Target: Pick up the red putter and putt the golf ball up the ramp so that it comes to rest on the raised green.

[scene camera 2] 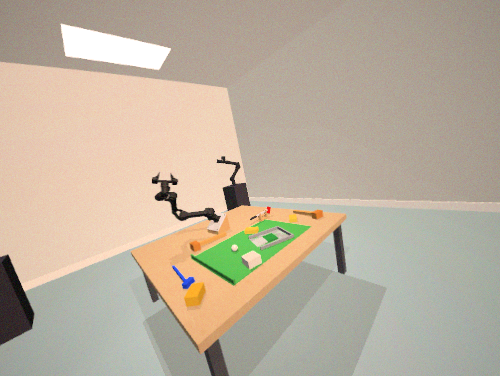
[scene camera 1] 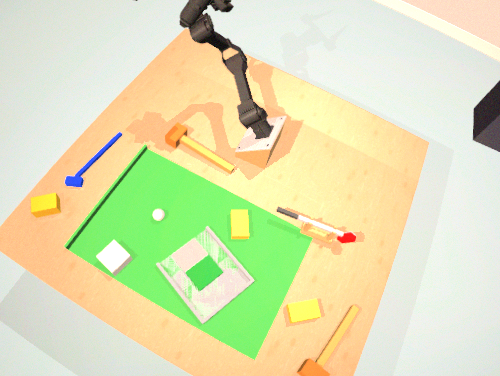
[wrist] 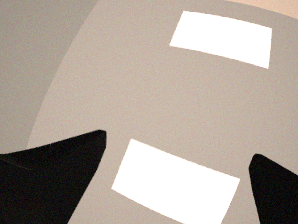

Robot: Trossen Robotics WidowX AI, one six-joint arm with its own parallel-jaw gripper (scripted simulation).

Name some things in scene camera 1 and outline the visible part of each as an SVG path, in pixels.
A white block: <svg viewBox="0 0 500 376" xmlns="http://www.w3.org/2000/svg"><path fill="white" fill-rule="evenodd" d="M113 240L96 257L116 276L127 266L132 257L118 242Z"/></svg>
